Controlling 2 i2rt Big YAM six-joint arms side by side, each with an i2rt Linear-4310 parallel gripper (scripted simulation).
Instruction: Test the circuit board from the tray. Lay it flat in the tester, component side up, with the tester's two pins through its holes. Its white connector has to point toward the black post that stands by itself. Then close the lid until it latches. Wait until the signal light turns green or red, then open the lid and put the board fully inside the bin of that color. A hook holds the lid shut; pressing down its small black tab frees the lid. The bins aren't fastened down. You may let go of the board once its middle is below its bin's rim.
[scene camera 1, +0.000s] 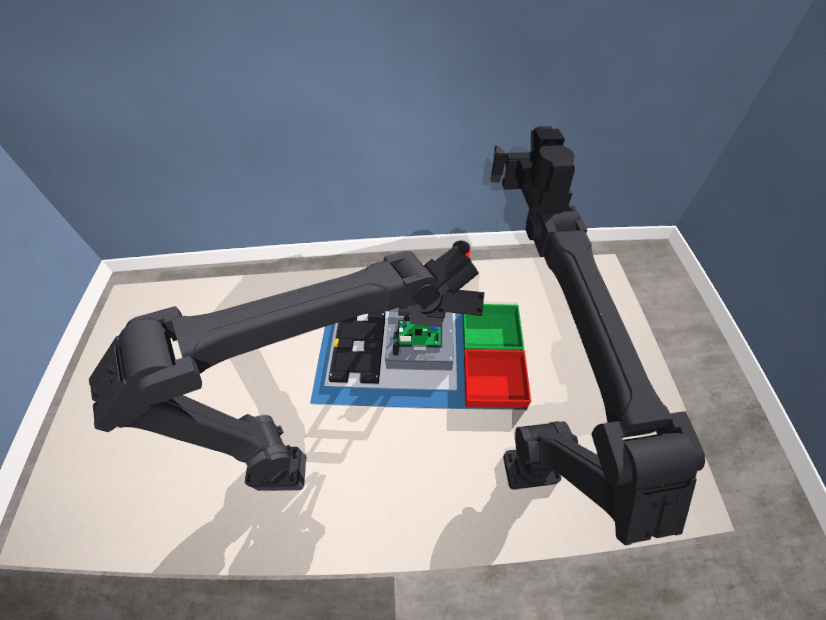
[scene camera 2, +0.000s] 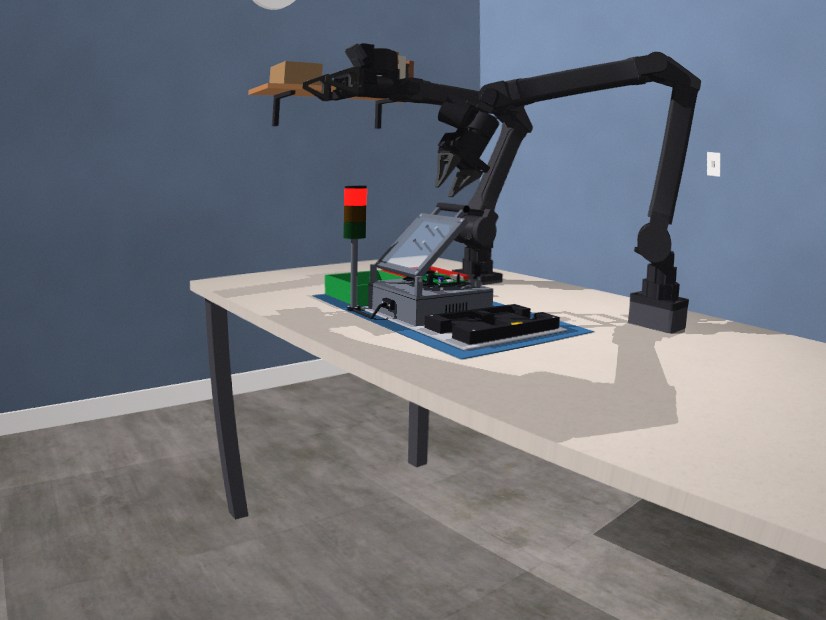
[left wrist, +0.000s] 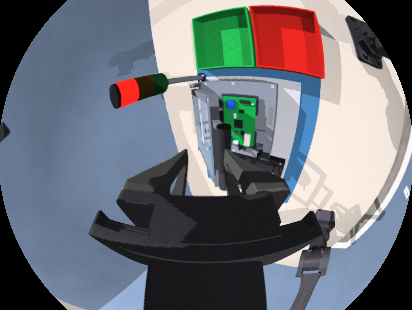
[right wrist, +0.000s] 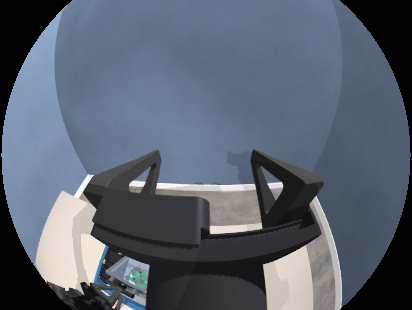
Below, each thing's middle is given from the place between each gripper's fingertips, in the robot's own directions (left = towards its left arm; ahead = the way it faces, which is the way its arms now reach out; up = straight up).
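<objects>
From my left hand, the clear lid (scene camera 2: 421, 244) is 60 mm ahead, 100 mm below and 20 mm to the left. The green bin (scene camera 1: 499, 328) is 240 mm below that left hand, 180 mm to the right of it and 70 mm ahead, while the red bin (scene camera 1: 495, 376) is 170 mm to the right of the same left hand, 80 mm behind it and 240 mm below it. My left gripper (scene camera 2: 443, 192) itself is 180 mm above the green circuit board (scene camera 1: 411, 334), 40 mm short of it and 30 mm to the right of it.
The green circuit board is 220 mm to the left of my right hand (scene camera 2: 313, 82), 420 mm below it and 180 mm behind it. From my right hand I find the green bin 140 mm behind, 480 mm below and 10 mm to the left, and the red bin 290 mm behind, 20 mm to the left and likewise 480 mm below. The clear lid is 150 mm behind my right hand, 210 mm to the left of it and 340 mm below it.
</objects>
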